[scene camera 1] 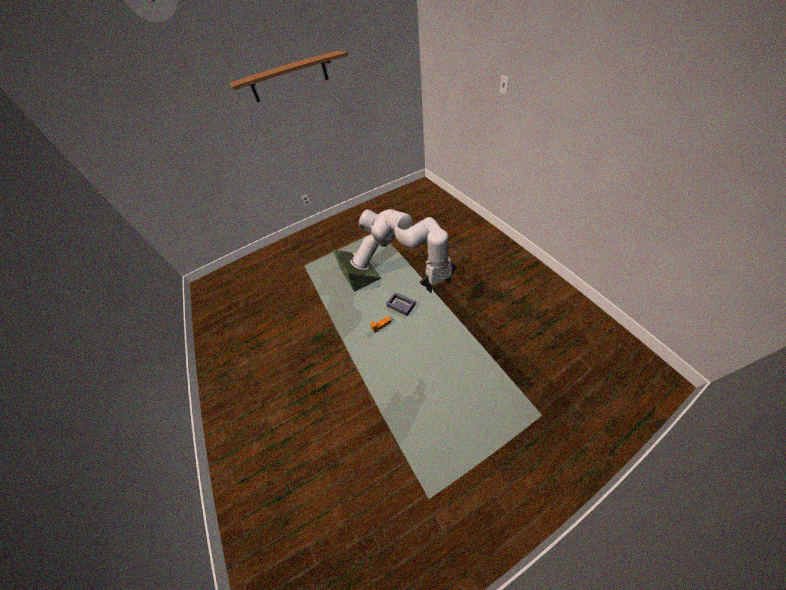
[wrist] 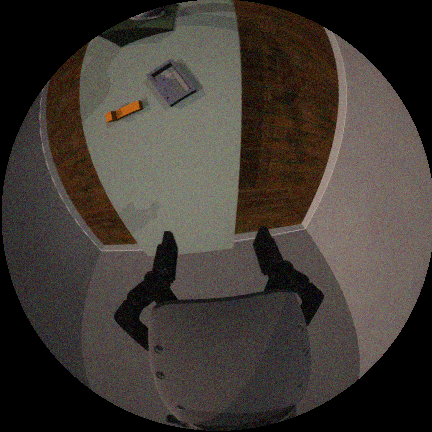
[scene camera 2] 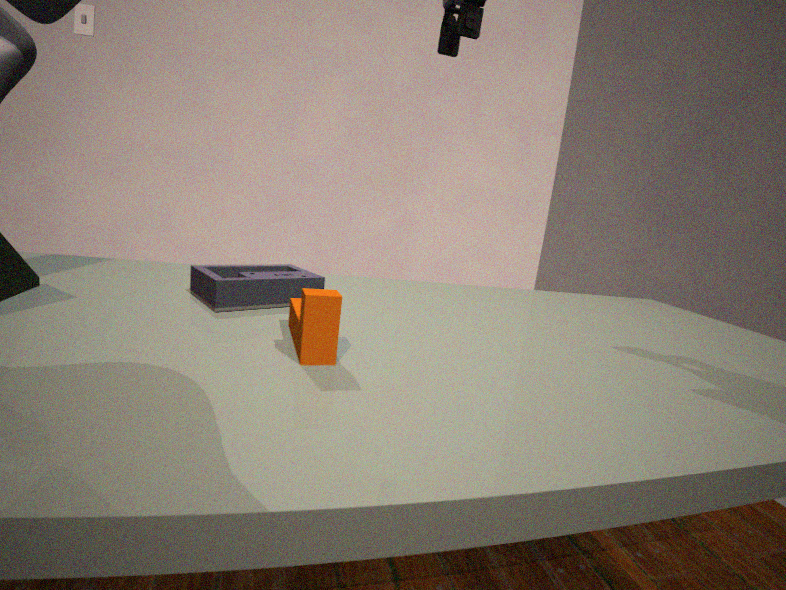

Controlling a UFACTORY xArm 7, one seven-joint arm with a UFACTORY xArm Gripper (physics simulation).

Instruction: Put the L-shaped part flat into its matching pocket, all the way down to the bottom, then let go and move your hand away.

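Places are measured from the arm's base along level axes (x ahead, y left, z up), in centimetres.
Pixels of known places: gripper, fingertip midpoint: (scene camera 1: pixel 438 286) (wrist: pixel 216 237) (scene camera 2: pixel 456 46); arm's base at its link origin: (scene camera 1: pixel 359 264).
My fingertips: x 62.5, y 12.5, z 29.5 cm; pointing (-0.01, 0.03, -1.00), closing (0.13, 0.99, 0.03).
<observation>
For each thing: its top centre in the pictures, then the offset to it from my fingertips. Level surfaces: height alone.
- orange L-shaped part at its top centre: (scene camera 2: pixel 314 281) (wrist: pixel 118 110) (scene camera 1: pixel 380 320) dx -20.8, dy -22.9, dz -31.7 cm
- grey-purple pocket block at its top centre: (scene camera 2: pixel 258 270) (wrist: pixel 169 79) (scene camera 1: pixel 400 302) dx -25.4, dy -6.7, dz -34.0 cm
- table at its surface level: dz -37.7 cm
The orange L-shaped part (scene camera 1: pixel 380 323) (scene camera 2: pixel 320 327) (wrist: pixel 124 111) stands on edge on the pale green table, with its short arm pointing up at the end nearer scene camera 2. It is outside the grey-purple pocket block (scene camera 1: pixel 394 309) (scene camera 2: pixel 247 294) (wrist: pixel 166 93), a short way from it. The block lies flat with its recess facing up; the recess's exact outline is too small to tell. My gripper (wrist: pixel 216 237) is open and empty, high above the table and away from both the part and the block. Parts of its black fingers show at the top of the scene camera 2 view.
The table (scene camera 1: pixel 457 406) (scene camera 2: pixel 476 431) (wrist: pixel 200 165) carries the dark green base plate (scene camera 1: pixel 356 276) (wrist: pixel 150 31) of my white arm, behind the block. Wooden floor (scene camera 1: pixel 285 412) surrounds the table, with grey and pale walls beyond. A wooden shelf (scene camera 1: pixel 288 68) hangs high on a wall.
</observation>
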